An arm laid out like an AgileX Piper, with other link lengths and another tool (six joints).
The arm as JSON. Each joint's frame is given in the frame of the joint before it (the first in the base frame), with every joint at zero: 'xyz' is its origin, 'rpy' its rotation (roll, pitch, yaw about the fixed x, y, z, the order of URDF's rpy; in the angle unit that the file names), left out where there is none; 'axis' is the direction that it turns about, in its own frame. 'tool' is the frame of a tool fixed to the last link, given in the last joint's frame.
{
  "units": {
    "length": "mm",
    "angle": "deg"
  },
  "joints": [
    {
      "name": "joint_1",
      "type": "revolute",
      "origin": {
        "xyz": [
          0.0,
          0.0,
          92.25
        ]
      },
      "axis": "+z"
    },
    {
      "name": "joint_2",
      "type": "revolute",
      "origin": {
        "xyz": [
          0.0,
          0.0,
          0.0
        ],
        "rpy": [
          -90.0,
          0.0,
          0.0
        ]
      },
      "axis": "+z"
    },
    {
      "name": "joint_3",
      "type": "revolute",
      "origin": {
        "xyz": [
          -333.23,
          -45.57,
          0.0
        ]
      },
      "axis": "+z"
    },
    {
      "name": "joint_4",
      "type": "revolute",
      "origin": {
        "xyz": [
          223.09,
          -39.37,
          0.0
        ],
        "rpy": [
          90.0,
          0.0,
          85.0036
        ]
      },
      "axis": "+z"
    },
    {
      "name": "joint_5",
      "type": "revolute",
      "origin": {
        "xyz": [
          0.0,
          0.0,
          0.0
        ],
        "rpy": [
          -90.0,
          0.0,
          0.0
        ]
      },
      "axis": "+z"
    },
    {
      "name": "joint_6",
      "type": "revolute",
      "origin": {
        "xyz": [
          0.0,
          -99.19,
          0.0
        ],
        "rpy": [
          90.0,
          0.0,
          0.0
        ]
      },
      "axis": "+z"
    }
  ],
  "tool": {
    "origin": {
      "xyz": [
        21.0,
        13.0,
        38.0
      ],
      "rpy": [
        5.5,
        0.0,
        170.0
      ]
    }
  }
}
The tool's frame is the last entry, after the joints.
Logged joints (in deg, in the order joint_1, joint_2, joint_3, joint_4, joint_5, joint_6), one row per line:
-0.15 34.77 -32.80 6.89 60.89 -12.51
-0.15 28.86 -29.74 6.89 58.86 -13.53
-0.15 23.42 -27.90 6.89 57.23 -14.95
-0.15 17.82 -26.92 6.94 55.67 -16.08
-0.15 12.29 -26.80 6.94 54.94 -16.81
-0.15 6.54 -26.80 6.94 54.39 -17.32
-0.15 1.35 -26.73 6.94 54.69 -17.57
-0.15 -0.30 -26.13 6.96 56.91 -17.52
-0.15 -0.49 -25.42 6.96 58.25 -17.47
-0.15 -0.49 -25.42 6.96 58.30 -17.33
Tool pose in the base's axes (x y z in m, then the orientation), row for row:
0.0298 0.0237 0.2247 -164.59 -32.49 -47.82
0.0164 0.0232 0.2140 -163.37 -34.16 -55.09
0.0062 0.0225 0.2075 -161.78 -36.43 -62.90
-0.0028 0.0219 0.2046 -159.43 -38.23 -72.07
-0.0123 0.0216 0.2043 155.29 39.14 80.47
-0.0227 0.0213 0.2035 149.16 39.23 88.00
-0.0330 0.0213 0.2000 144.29 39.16 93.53
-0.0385 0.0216 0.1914 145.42 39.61 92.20
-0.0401 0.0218 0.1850 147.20 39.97 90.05
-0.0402 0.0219 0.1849 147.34 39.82 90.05
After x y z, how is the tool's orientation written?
As a rotation vector, in degrees.
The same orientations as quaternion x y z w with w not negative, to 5 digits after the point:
-0.94238 -0.18603 -0.27380 0.04843
-0.92887 -0.19422 -0.31322 0.03699
-0.91192 -0.20535 -0.35455 0.02304
-0.89019 -0.21346 -0.40241 0.00793
0.86642 0.21838 0.44897 0.00674
0.83981 0.22088 0.49546 0.02119
0.81777 0.22194 0.53008 0.03181
0.82271 0.22409 0.52162 0.02895
0.83077 0.22558 0.50823 0.02506
0.83119 0.22464 0.50800 0.02434

